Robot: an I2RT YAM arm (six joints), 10 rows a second.
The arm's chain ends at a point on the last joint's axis. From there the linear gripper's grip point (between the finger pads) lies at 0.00 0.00 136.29 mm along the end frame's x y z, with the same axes.
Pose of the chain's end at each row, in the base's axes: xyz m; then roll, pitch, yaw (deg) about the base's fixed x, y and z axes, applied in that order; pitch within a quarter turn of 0, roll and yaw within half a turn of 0:
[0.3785, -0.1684, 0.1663, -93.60, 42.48, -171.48]
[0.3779, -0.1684, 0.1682, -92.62, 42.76, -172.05]
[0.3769, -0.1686, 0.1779, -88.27, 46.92, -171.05]
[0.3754, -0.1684, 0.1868, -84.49, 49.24, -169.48]
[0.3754, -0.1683, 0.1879, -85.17, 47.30, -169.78]
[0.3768, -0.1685, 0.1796, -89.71, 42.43, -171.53]
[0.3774, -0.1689, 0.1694, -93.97, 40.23, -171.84]
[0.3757, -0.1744, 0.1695, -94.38, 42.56, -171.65]
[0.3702, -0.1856, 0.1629, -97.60, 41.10, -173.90]
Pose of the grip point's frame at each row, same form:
[0.4044, -0.3021, 0.1600, -93.60, 42.48, -171.48]
[0.4009, -0.3027, 0.1636, -92.62, 42.76, -172.05]
[0.3951, -0.3036, 0.1807, -88.27, 46.92, -171.05]
[0.3904, -0.3036, 0.1953, -84.49, 49.24, -169.48]
[0.3912, -0.3034, 0.1957, -85.17, 47.30, -169.78]
[0.3964, -0.3034, 0.1801, -89.71, 42.43, -171.53]
[0.4027, -0.3026, 0.1622, -93.97, 40.23, -171.84]
[0.4024, -0.3078, 0.1618, -94.38, 42.56, -171.65]
[0.3963, -0.3187, 0.1493, -97.60, 41.10, -173.90]

